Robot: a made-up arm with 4 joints.
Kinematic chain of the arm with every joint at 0, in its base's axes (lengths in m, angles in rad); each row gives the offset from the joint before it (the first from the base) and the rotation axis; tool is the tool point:
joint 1: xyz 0 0 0.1 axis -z
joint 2: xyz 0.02 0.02 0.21 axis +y
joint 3: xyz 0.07 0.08 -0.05 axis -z
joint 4: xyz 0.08 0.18 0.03 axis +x
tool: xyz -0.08 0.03 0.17
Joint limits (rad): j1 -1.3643..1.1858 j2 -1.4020..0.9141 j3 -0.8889..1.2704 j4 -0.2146..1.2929
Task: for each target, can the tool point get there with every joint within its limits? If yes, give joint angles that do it. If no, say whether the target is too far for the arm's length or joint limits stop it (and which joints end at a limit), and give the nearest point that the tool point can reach.
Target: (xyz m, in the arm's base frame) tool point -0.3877 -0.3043 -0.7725
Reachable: no: too far | nearest point -0.2776 -0.0828 0.2146 | short by 1.018 m
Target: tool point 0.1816 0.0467 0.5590
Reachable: yes | joints 0.9741 -0.7600 1.0487 0.3294
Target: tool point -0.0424 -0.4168 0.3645
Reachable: no: joint limits stop it (at a limit: joint 1, joint 3) | nearest point 0.2291 -0.1926 0.3480 | short by 0.353 m
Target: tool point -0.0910 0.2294 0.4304
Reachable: yes | joints -0.8176 0.5188 -0.4245 0.4365
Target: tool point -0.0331 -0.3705 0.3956
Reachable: no: joint limits stop it (at a limit: joint 1, joint 3) | nearest point 0.2164 -0.1745 0.3714 | short by 0.318 m
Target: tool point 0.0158 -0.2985 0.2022
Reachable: no: joint limits stop it (at a limit: joint 1, joint 2, joint 3) | nearest point 0.2122 -0.1698 0.2549 | short by 0.241 m
